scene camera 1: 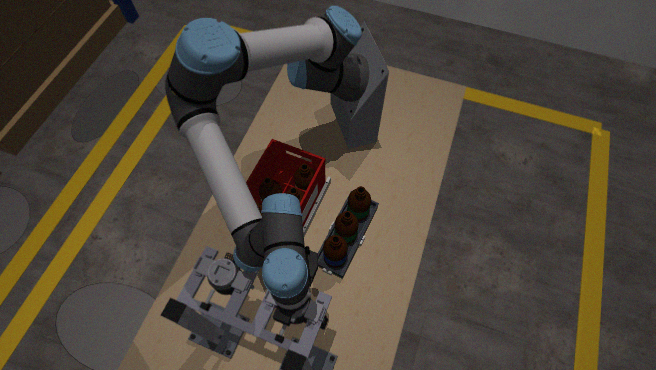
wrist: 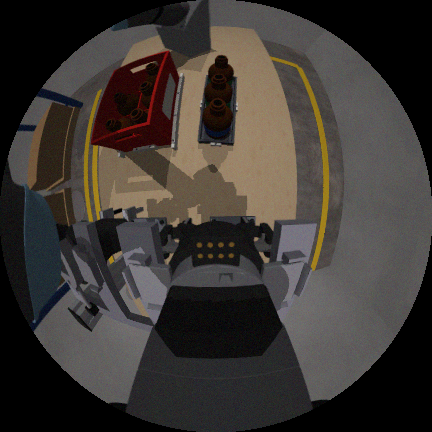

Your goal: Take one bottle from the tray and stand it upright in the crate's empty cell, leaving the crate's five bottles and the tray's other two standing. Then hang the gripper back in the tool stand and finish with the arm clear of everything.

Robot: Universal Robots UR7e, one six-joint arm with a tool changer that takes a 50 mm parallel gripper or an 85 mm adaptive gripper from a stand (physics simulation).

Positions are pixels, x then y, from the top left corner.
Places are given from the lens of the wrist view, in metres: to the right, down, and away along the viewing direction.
blue-labelled bottle [wrist: 217,116]: 0.00, -0.21, 0.25
